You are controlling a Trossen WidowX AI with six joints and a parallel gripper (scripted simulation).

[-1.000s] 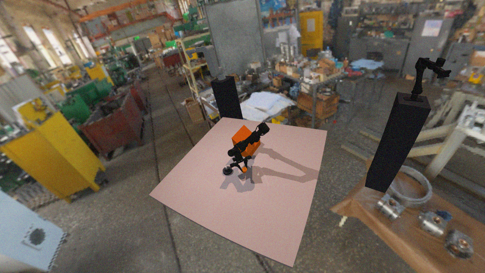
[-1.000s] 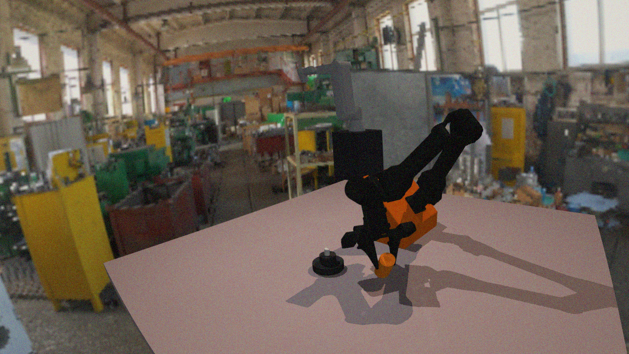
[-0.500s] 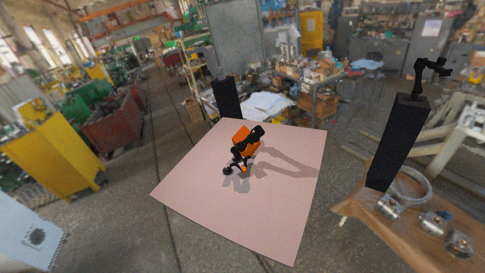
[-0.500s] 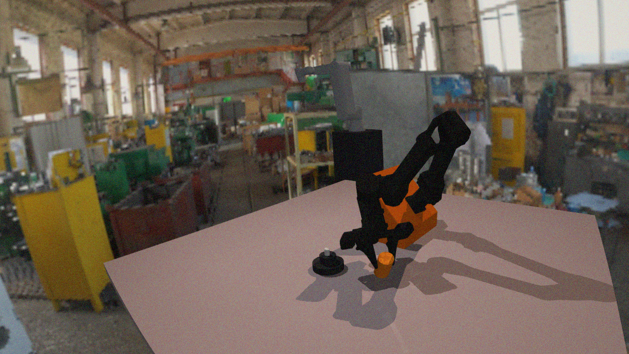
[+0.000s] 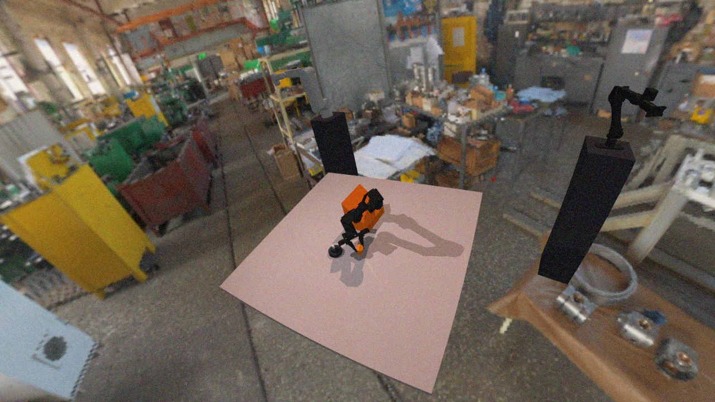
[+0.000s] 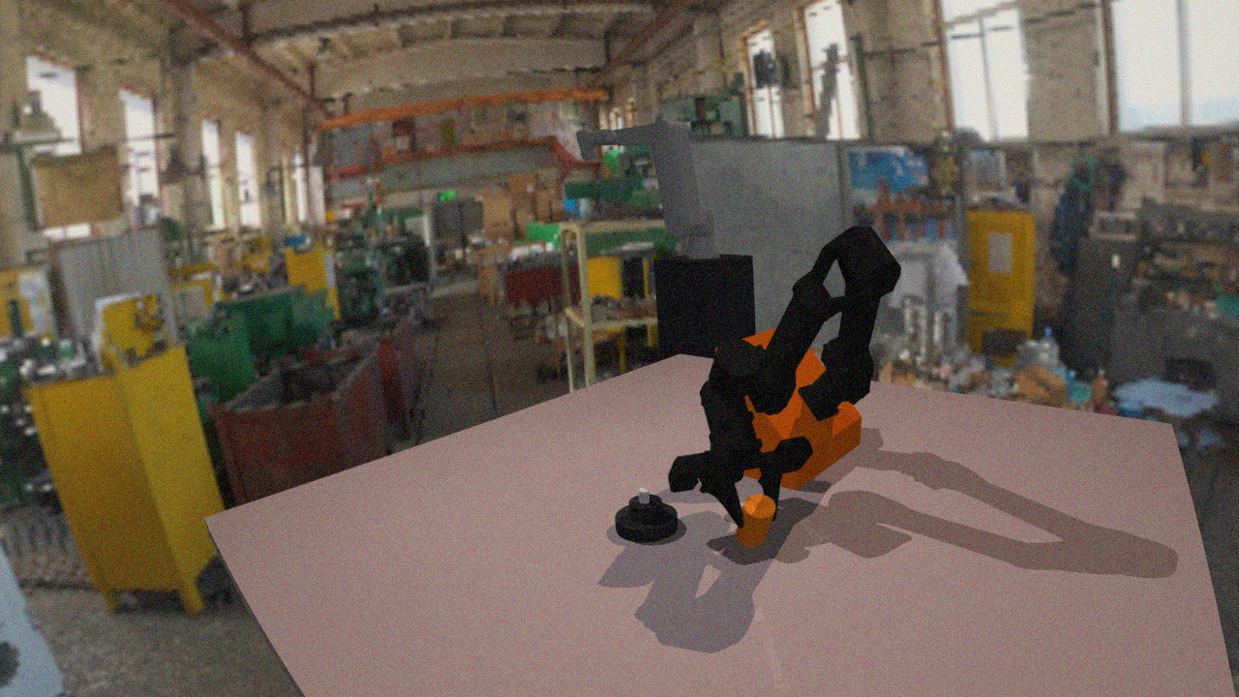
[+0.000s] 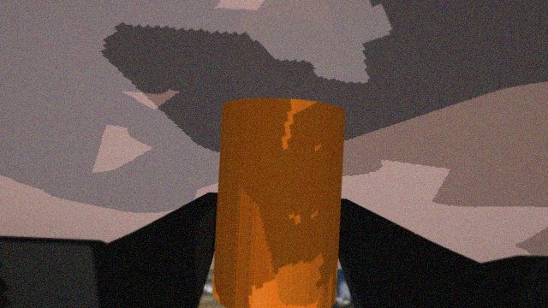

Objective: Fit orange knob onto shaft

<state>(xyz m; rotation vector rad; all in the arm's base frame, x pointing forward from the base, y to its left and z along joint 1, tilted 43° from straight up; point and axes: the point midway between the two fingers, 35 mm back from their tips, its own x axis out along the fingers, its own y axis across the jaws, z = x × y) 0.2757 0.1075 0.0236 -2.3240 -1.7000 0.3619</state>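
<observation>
Right now my gripper tip is 1 cm below the orange knob. From my gripper tip the other things lie so: black round pedestal 6 cm ahead, 15 cm to the right, 1 cm below.
</observation>
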